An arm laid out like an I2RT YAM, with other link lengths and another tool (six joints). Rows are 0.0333 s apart.
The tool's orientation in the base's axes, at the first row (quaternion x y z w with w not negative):
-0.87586 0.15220 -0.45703 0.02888
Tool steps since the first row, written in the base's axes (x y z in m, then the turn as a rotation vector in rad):
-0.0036 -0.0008 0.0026 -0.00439 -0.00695 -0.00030
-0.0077 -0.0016 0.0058 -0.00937 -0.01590 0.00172
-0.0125 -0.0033 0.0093 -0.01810 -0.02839 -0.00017
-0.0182 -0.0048 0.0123 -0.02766 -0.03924 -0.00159
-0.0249 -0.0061 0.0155 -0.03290 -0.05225 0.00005
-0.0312 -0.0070 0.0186 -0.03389 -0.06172 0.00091
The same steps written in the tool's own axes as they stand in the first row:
0.0004 0.0011 -0.0044 -0.00055 0.00773 -0.00276
0.0009 0.0023 -0.0095 0.00100 0.01706 -0.00717
0.0016 0.0044 -0.0152 -0.00152 0.03141 -0.01204
0.0014 0.0066 -0.0214 -0.00458 0.04430 -0.01799
0.0007 0.0088 -0.0286 -0.00228 0.05764 -0.02203
0.0001 0.0106 -0.0354 0.00064 0.06673 -0.02249

